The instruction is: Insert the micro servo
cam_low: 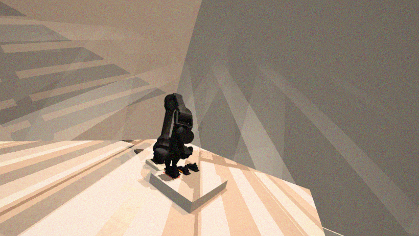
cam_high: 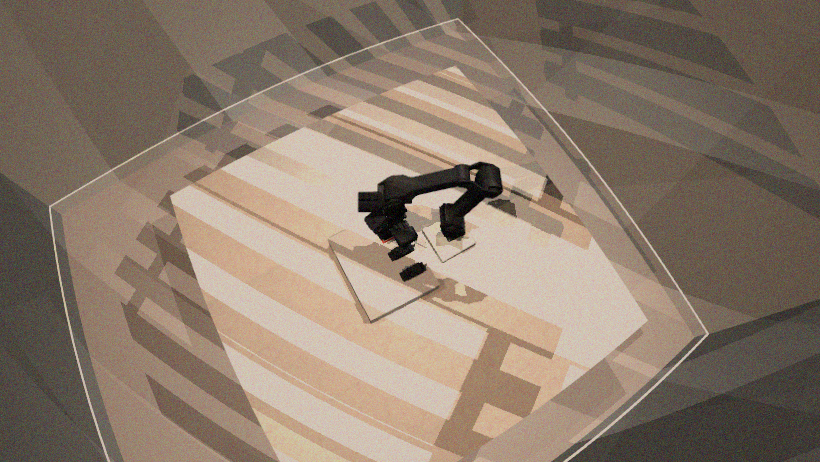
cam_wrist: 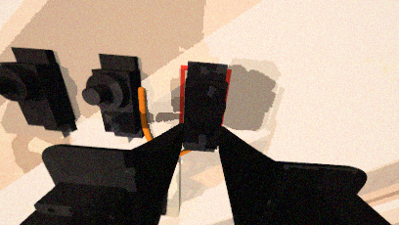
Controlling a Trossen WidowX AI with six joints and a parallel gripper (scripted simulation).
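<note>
The deck is 120 mm ahead of my gripper tip, 80 mm to the left of it and 40 mm below it.
</note>
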